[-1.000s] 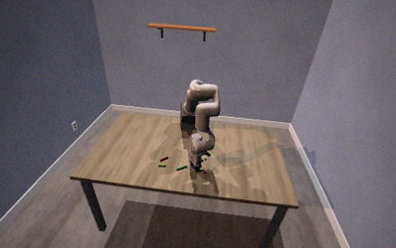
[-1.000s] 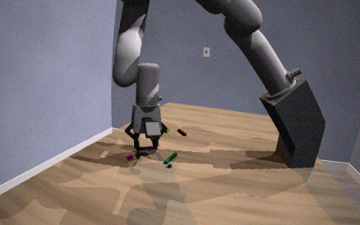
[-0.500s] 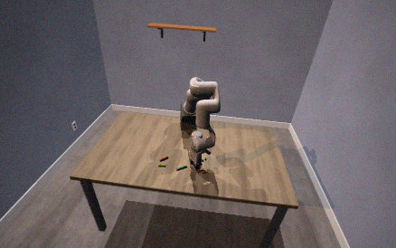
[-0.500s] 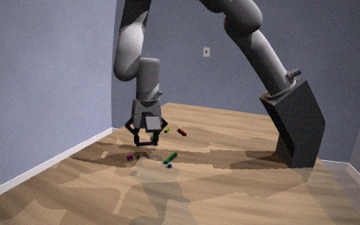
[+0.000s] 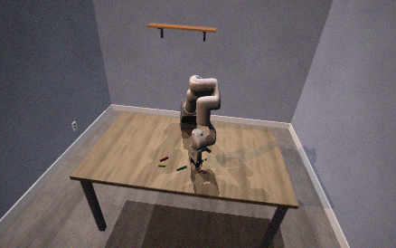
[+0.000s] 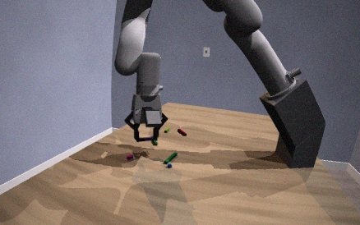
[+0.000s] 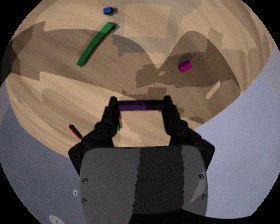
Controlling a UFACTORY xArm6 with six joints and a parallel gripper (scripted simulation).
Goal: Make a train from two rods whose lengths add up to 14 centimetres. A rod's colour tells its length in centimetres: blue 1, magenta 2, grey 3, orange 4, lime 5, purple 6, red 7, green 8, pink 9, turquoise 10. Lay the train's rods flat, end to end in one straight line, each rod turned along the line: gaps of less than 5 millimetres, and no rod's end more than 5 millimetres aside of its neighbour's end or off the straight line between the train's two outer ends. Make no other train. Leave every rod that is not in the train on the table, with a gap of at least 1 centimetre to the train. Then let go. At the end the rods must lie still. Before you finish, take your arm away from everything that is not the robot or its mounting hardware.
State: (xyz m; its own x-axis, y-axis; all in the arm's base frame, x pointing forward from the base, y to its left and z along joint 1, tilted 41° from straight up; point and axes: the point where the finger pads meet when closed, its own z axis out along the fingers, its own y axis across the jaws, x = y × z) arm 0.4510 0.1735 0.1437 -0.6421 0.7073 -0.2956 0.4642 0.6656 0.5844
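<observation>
Now: the magenta rod 8 cm to the left of my hand, 6 cm below it and 1 cm ahead of it. Round my hand: blue rod 13 cm behind, 6 cm below, 4 cm to the left; lime rod 24 cm to the right, 7 cm ahead, 6 cm below; purple rod 1 cm below.
</observation>
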